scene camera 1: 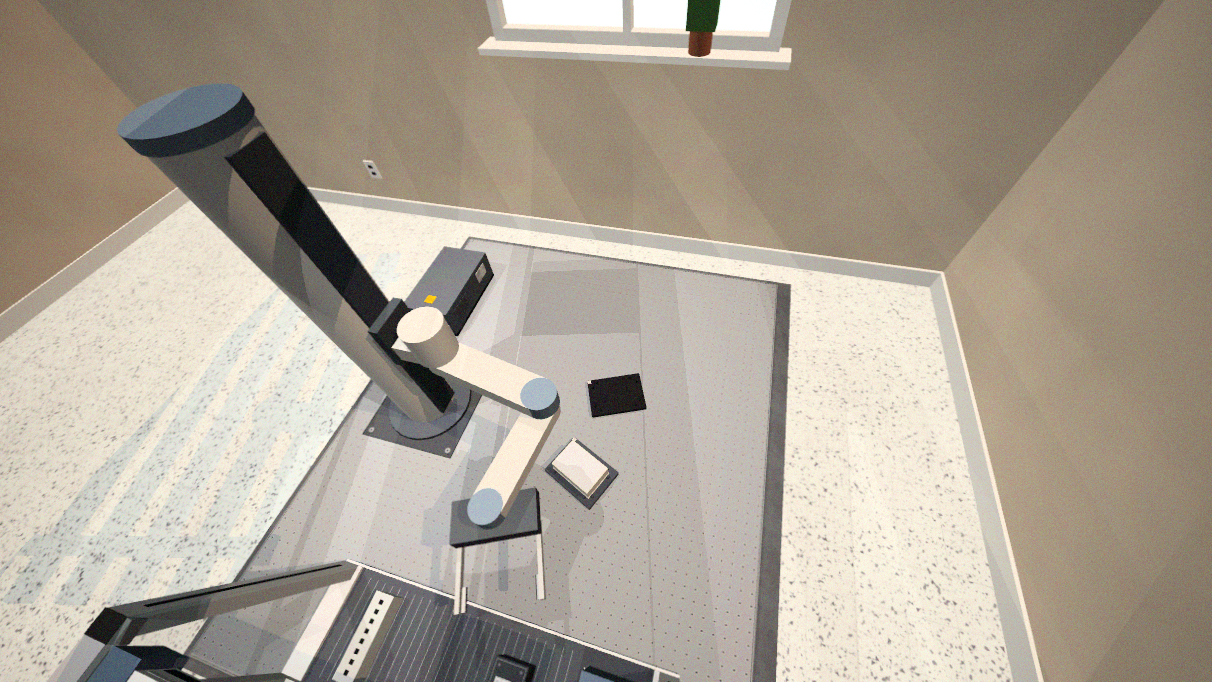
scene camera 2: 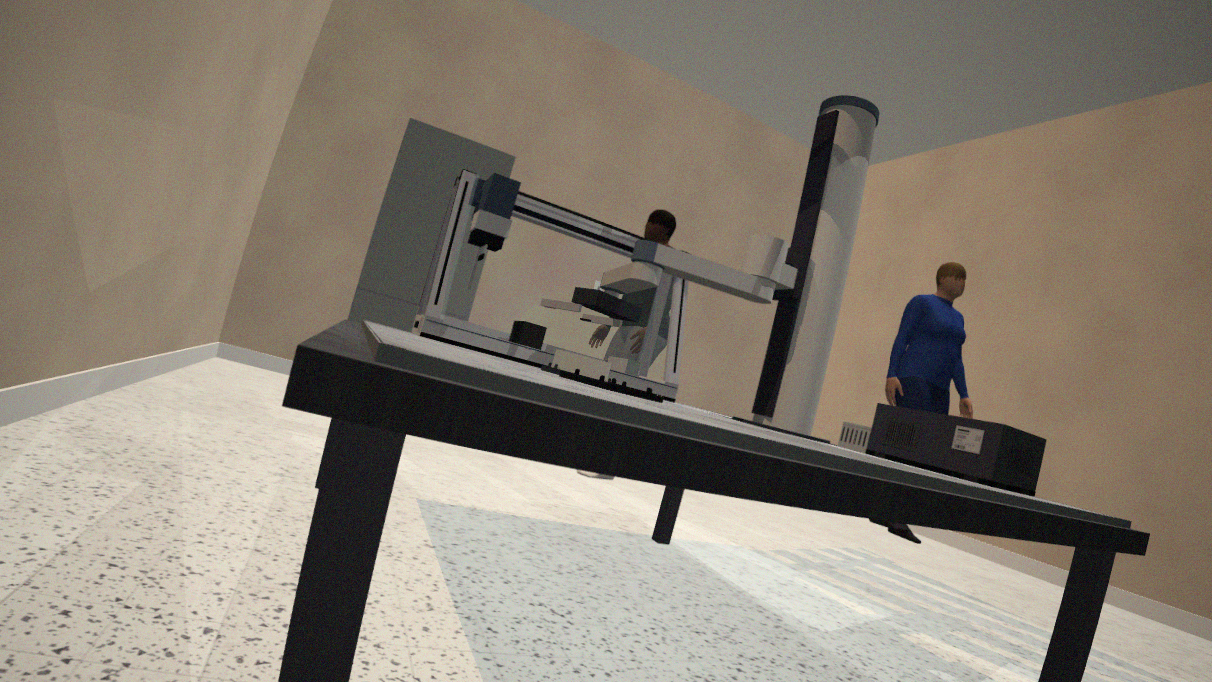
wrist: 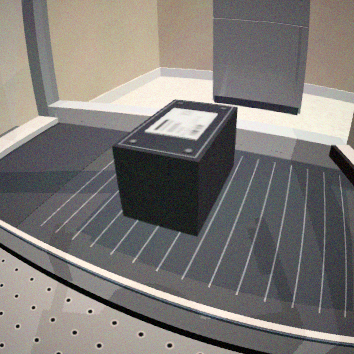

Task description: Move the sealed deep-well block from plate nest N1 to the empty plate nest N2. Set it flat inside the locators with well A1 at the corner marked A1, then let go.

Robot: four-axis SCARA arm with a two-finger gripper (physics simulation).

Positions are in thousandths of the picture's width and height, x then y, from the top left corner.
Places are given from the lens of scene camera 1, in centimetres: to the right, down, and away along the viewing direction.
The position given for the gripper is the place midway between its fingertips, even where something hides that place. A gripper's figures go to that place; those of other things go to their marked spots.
gripper (scene camera 1: 413, 891): -21, 52, 82
sealed deep-well block (scene camera 1: 475, 681): -8, 32, 110
controller box (scene camera 1: 373, 401): -54, -24, 146
The marked spots on the controller box and the sealed deep-well block are 81 cm apart.
